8 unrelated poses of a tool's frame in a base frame.
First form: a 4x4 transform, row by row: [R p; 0 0 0 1], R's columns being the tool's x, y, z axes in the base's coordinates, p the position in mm. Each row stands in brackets.
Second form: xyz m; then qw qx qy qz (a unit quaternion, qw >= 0). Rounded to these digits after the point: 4 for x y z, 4 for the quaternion.
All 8 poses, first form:
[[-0.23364 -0.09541 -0.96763 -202.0], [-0.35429 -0.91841 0.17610 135.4], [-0.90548 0.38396 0.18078 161.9], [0 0 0 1]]
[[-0.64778 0.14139 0.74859 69.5], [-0.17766 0.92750 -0.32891 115.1], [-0.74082 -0.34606 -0.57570 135.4], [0 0 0 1]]
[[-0.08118 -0.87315 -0.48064 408.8], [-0.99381 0.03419 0.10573 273.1], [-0.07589 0.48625 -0.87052 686.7], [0 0 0 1]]
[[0.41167 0.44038 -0.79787 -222.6], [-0.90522 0.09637 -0.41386 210.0], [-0.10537 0.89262 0.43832 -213.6], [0 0 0 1]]
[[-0.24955 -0.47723 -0.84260 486.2], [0.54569 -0.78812 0.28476 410.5], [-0.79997 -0.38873 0.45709 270.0], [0 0 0 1]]
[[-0.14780 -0.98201 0.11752 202.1], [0.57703 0.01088 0.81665 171.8], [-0.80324 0.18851 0.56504 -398.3], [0 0 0 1]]
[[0.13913 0.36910 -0.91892 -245.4], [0.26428 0.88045 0.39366 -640.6], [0.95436 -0.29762 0.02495 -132.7], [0 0 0 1]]
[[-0.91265 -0.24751 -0.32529 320.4], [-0.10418 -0.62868 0.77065 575.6], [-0.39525 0.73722 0.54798 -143.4], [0 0 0 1]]
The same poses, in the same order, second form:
-0.2020 0.1354 0.1619 0.0847 0.6132 -0.1833 -0.7637
0.0695 0.1151 0.1354 0.4195 -0.0102 0.8875 -0.1901
0.4088 0.2731 0.6867 0.1436 0.6624 -0.7046 -0.2100
-0.2226 0.2100 -0.2136 0.6976 0.4682 -0.2482 -0.4823
0.4862 0.4105 0.2700 0.3238 -0.5200 -0.0329 0.7897
0.2021 0.1718 -0.3983 0.5975 -0.2628 0.3852 0.6523
-0.2454 -0.6406 -0.1327 0.7149 -0.2417 -0.6551 -0.0367
0.3204 0.5756 -0.1434 0.0408 -0.2050 0.4289 0.8788

